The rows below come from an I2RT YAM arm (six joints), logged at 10 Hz.
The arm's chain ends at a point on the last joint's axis. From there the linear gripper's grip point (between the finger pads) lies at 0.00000 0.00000 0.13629 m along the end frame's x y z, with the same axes.
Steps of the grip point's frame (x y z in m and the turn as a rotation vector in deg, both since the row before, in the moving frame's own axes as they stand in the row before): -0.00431 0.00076 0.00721 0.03 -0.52 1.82; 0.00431 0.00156 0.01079 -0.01 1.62 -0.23; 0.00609 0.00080 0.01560 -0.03 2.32 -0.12; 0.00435 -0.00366 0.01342 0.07 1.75 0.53; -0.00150 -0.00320 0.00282 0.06 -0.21 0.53; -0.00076 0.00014 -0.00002 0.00 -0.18 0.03; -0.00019 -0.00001 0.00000 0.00 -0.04 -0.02; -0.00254 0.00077 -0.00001 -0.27 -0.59 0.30; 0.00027 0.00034 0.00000 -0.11 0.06 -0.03
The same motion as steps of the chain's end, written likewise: -0.00307 0.00085 0.00722 0.03 -0.52 1.82; 0.00046 0.00154 0.01084 -0.01 1.62 -0.23; 0.00057 0.00073 0.01571 -0.03 2.32 -0.12; 0.00019 -0.00351 0.01348 0.07 1.75 0.53; -0.00100 -0.00305 0.00282 0.06 -0.21 0.53; -0.00033 0.00014 -0.00002 0.00 -0.18 0.03; -0.00009 -0.00001 0.00000 0.00 -0.04 -0.02; -0.00113 0.00013 0.00000 -0.27 -0.59 0.30; 0.00013 0.00008 0.00000 -0.11 0.06 -0.03
